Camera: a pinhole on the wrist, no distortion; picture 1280 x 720 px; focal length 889.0 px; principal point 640.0 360.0 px. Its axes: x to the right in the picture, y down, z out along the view. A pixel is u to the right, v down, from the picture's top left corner.
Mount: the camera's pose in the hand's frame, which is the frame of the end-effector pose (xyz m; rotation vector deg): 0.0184 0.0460 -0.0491 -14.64 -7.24 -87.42
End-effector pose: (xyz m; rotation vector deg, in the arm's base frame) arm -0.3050 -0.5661 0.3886 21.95 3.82 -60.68
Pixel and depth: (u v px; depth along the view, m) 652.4 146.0 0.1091
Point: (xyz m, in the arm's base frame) -0.2517 -0.5564 0.4628
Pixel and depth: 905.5 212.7 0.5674
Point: -0.3725 -0.7245 0.9100
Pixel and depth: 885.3 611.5 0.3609
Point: -0.2360 -0.7833 0.6572
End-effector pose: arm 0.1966 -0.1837 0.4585 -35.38 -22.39 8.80
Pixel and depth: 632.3 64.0 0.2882
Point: 0.0483 0.0224 0.5497
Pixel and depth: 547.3 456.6 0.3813
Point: 0.1494 0.1458 0.6087
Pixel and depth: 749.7 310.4 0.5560
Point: 0.0212 0.1873 0.7800
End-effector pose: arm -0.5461 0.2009 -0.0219 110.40 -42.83 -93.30
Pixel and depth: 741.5 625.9 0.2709
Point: -0.7480 0.0502 -0.0836
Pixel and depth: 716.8 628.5 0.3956
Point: -0.8607 -0.0067 -0.1168
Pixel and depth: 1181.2 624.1 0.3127
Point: -0.8093 0.1366 -0.2105
